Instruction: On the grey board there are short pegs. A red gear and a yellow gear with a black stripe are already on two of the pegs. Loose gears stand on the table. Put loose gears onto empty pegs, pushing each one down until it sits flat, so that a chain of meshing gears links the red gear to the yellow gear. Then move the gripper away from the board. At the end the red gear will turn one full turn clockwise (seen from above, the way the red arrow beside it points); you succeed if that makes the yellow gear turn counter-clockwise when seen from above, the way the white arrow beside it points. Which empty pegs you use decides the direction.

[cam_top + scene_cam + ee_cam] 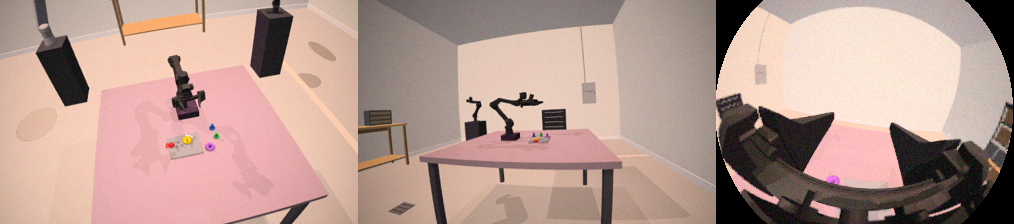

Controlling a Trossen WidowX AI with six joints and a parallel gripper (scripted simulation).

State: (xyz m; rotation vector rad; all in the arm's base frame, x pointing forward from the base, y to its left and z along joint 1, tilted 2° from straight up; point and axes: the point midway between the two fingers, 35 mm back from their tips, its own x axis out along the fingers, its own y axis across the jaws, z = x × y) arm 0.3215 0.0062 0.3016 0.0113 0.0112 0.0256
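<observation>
The green gear lies 60 mm behind my gripper tip, 160 mm to the left of it and 340 mm below it. From my gripper tip the other things lie so: yellow gear: 70 mm behind, 40 mm to the right, 340 mm below; then purple gear: 10 mm ahead, 100 mm to the left, 340 mm below; then red gear: 60 mm behind, 140 mm to the right, 340 mm below.
</observation>
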